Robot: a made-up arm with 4 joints.
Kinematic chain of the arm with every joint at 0, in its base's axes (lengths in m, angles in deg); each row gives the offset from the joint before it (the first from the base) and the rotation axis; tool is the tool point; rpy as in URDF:
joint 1: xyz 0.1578 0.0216 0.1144 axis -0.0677 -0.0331 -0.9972
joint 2: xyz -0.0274 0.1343 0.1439 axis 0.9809 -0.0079 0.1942
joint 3: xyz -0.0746 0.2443 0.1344 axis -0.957 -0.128 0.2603
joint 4: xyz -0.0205 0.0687 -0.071 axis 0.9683 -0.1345 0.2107
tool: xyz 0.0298 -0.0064 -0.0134 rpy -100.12 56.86 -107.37
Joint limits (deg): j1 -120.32..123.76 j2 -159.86..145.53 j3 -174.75..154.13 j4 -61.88..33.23
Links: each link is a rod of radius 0.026 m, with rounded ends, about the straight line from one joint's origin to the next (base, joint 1, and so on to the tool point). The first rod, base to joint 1, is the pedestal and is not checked.
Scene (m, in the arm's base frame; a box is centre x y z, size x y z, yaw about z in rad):
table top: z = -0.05
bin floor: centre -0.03 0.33 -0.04 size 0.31 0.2 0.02 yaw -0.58
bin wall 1: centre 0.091 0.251 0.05 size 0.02 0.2 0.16 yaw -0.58
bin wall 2: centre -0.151 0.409 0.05 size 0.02 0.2 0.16 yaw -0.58
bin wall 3: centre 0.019 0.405 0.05 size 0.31 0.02 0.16 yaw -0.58
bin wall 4: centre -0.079 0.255 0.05 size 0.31 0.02 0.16 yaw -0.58
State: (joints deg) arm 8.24 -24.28 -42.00 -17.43
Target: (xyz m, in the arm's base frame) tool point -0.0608 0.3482 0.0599
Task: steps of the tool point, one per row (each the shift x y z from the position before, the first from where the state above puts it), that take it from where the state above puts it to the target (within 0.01 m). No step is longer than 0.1 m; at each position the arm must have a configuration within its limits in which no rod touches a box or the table.
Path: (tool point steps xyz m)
1: -0.0606 -0.0179 -0.0103
2: -0.0552 -0.0282 -0.0060
3: -0.0479 -0.0362 -0.0013
4: -0.0394 -0.0416 0.0037
5: -0.0308 -0.0442 0.0086
6: -0.0058 0.0066 -0.0505
7: -0.0001 0.0000 -0.0497
8: 0.0059 -0.0066 -0.0473

